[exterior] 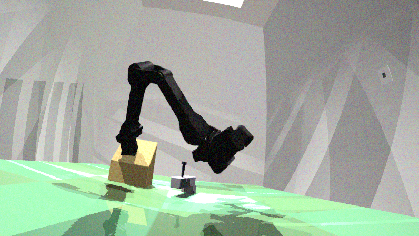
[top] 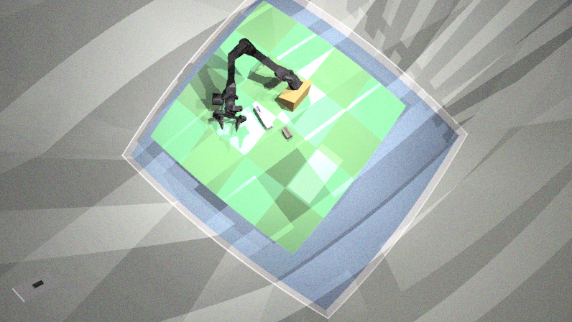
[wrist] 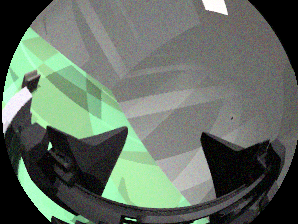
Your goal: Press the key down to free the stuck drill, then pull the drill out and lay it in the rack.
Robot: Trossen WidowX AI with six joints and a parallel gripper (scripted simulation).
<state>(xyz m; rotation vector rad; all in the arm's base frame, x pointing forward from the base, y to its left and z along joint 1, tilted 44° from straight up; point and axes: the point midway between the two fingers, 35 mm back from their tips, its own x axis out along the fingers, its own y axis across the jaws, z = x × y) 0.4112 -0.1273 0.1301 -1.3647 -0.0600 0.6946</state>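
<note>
Right now my gripper tip is 20 cm past the thin dark stem, 4 cm to the right of it and 10 cm above it. From my gripper tip the other things lie so: grey-tan rack 19 cm behind, 26 cm to the left, 17 cm below; light grey shape 19 cm behind, 7 cm to the left, 15 cm below.
</note>
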